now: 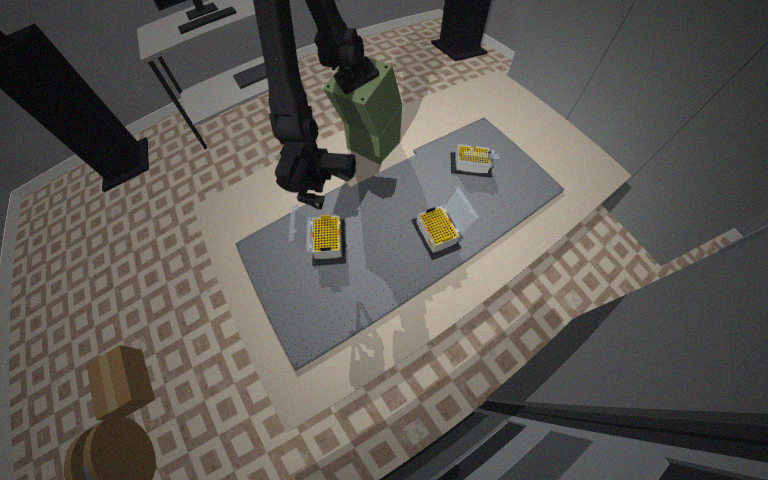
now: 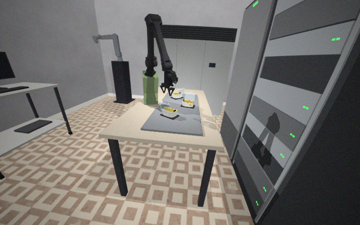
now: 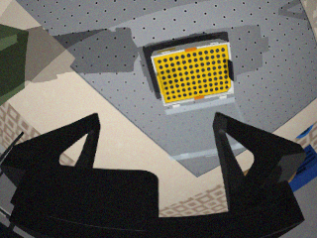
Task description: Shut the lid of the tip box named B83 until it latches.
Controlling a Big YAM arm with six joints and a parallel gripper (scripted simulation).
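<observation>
Now: hand 570 mm to the right of the tip box and 130 mm above it. Also, from my hand: tip box lid (340 mm to the left, 190 mm ahead, 100 mm below).
</observation>
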